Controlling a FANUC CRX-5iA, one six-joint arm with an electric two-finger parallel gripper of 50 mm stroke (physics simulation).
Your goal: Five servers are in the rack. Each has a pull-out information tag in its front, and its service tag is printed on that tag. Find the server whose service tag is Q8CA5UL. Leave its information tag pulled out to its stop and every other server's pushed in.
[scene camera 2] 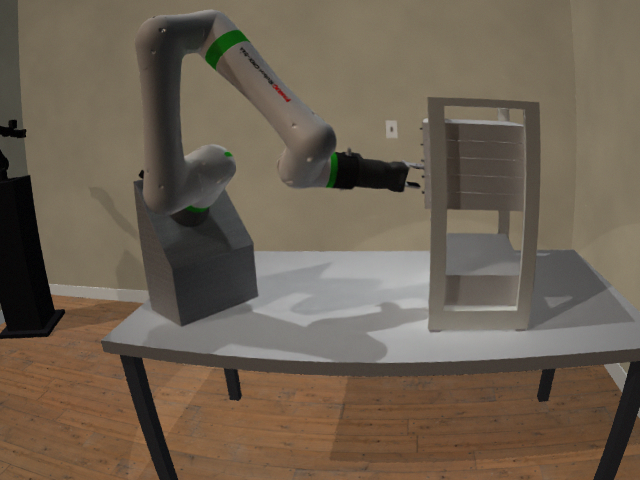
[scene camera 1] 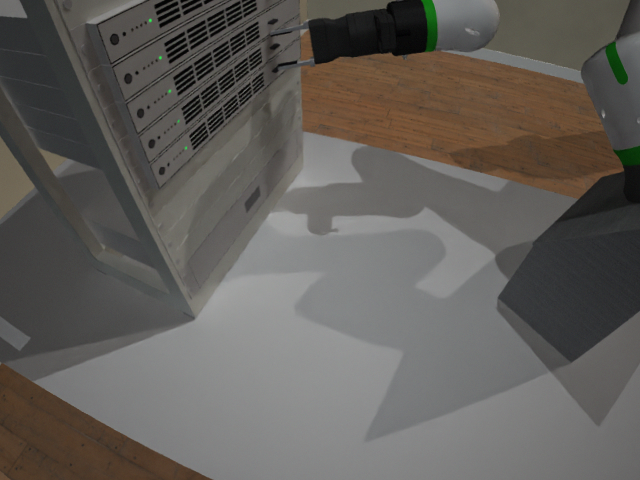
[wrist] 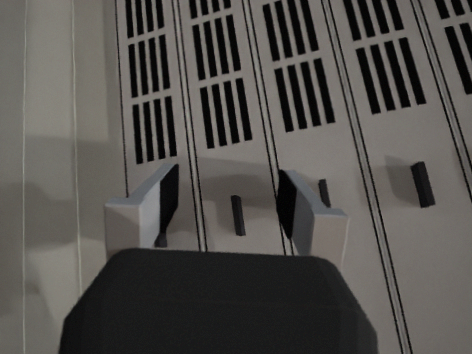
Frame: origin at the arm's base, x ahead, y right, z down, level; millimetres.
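Seen in the pictures: gripper, fingertip midpoint: [scene camera 2: 421,176] [scene camera 1: 274,50] [wrist: 228,187].
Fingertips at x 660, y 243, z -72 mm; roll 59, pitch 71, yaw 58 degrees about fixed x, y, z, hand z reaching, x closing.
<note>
Pixels of each thing's middle, then the offset from my fingertips to it. "spot": a spot on its surface instead. Level surfaces: height alone.
- bottom, surface spot: [wrist: 238,215] [scene camera 1: 277,46] spot: dz -3, dx -4, dy +14 mm
- bottom server's tab, surface spot: [wrist: 161,240] spot: dz +41, dx -4, dy +21 mm
- third server's tab, surface spot: [wrist: 325,192] [scene camera 1: 274,22] spot: dz -46, dx -2, dy +10 mm
- fourth server's tab, surface spot: [wrist: 423,184] spot: dz -89, dx -4, dy +14 mm
- white table, its level: dz +396 mm
Five servers stand stacked in the rack [scene camera 1: 111,160] [scene camera 2: 436,206]. My gripper [scene camera 1: 276,50] [scene camera 2: 421,176] [wrist: 228,187] is open, its fingers close to the server fronts, above and below the dark tab of the second server from the bottom [scene camera 1: 275,46] [wrist: 238,215], touching neither side of it. The bottom server's tab [wrist: 161,240] is partly hidden behind one finger. The third server's tab [scene camera 1: 272,21] [wrist: 325,192] shows past the other finger. The fourth server's tab [wrist: 423,184] stands at the right in the wrist view. These four tabs look pushed in. The top server's tab and all printed service tags do not show.
Blank panels [wrist: 50,150] lie beside the bottom server in the wrist view. The rack stands on a white table [scene camera 1: 258,361] [scene camera 2: 403,346]. The arm's grey pedestal [scene camera 1: 573,279] [scene camera 2: 211,284] stands opposite the rack. A black stand [scene camera 2: 23,248] is beyond the table.
</note>
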